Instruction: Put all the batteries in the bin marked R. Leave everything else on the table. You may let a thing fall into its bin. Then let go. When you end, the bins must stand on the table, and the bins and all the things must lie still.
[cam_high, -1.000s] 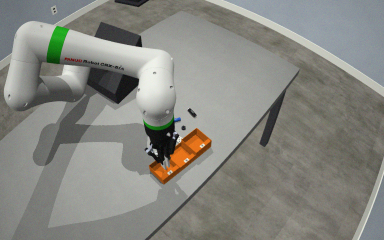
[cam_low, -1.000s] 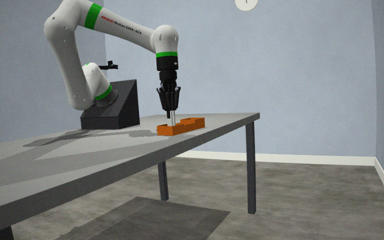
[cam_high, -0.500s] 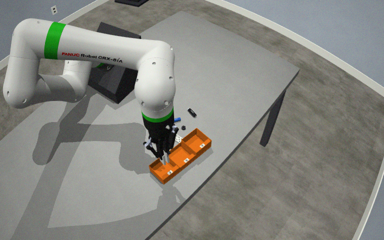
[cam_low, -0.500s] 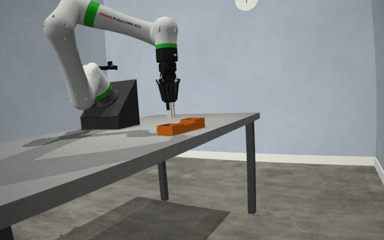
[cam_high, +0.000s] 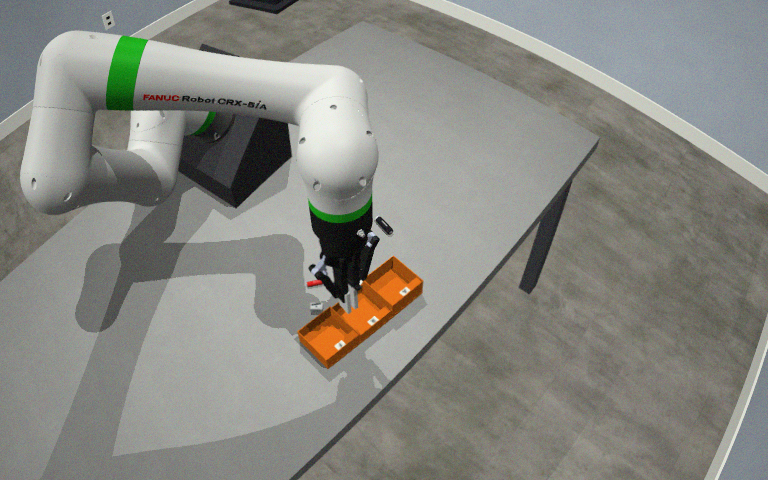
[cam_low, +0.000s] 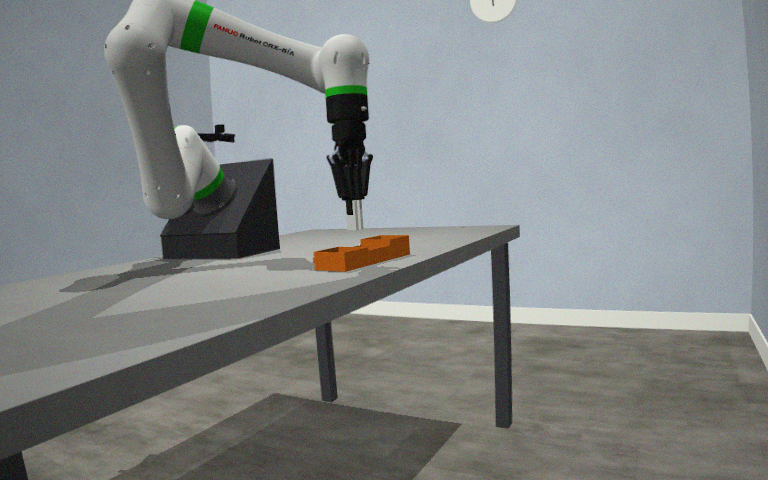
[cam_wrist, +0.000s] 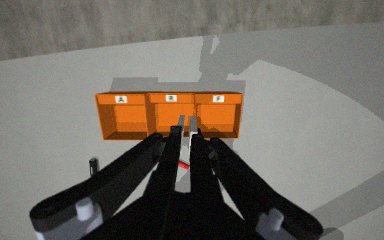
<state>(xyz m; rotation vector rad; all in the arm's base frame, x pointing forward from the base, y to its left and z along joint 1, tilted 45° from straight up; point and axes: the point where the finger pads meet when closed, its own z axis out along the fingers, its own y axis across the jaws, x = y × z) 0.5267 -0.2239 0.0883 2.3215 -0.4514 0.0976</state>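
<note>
Now: hand 90 mm above the orange bin, 30 mm to the right of it and 10 mm short of it. Also, from my hand: black nut (160 mm to the left, 100 mm below, 60 mm behind); white domino (100 mm to the left, 100 mm below, 60 mm behind); red battery (110 mm behind, 100 mm below, 50 mm to the left).
</note>
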